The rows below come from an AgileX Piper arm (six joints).
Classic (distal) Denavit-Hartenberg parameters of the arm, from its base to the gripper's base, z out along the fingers. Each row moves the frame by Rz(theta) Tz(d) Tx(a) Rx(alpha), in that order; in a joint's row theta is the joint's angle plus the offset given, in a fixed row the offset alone. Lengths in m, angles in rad.
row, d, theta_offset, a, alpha
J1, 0.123, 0, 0, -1.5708
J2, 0, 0.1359, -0.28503, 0
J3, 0, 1.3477, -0.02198, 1.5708
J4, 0.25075, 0, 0, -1.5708
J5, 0, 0, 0, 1.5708
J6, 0.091, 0, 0, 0
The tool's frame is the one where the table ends.
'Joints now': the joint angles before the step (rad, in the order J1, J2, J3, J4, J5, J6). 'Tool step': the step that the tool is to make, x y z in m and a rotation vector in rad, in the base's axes. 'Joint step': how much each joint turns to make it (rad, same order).
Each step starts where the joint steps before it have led.
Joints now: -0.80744 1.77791 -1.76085 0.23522 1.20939 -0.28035
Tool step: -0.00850 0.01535 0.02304 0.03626 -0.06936 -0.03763
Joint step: -0.00001 -0.06133 0.00003 0.05156 0.02657 0.05708
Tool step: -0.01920 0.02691 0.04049 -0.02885 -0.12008 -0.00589
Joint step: 0.00001 -0.11934 0.00952 0.05789 -0.00001 0.02023
